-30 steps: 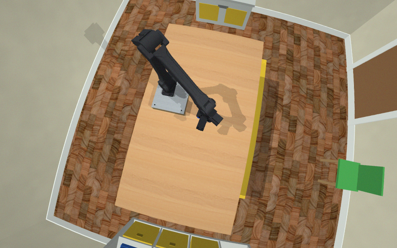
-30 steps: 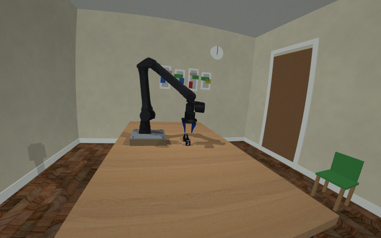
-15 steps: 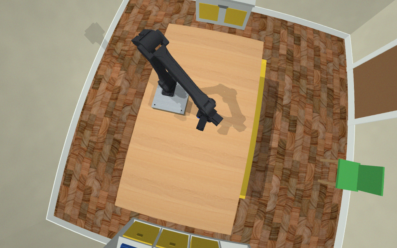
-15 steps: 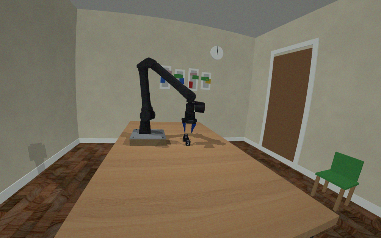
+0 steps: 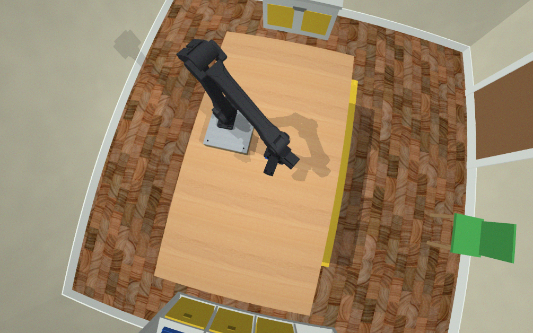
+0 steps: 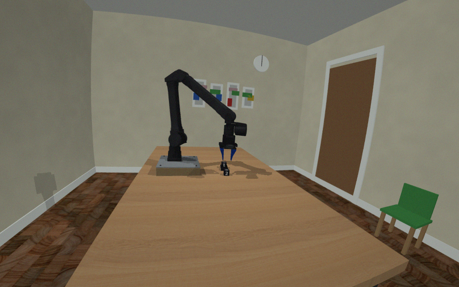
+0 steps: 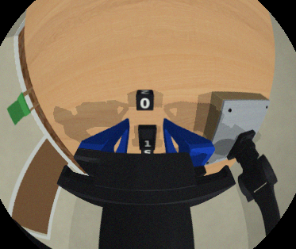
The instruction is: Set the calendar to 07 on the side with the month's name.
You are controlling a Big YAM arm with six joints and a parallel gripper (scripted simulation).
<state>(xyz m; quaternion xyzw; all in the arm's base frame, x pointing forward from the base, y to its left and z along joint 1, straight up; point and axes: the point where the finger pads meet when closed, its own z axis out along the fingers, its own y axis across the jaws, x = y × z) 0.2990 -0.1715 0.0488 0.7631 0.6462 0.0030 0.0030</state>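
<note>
Right now my hand is 8 cm above the black cube. Also, from my hand: black tray (11 cm to the left, 9 cm below, 1 cm ahead).
</note>
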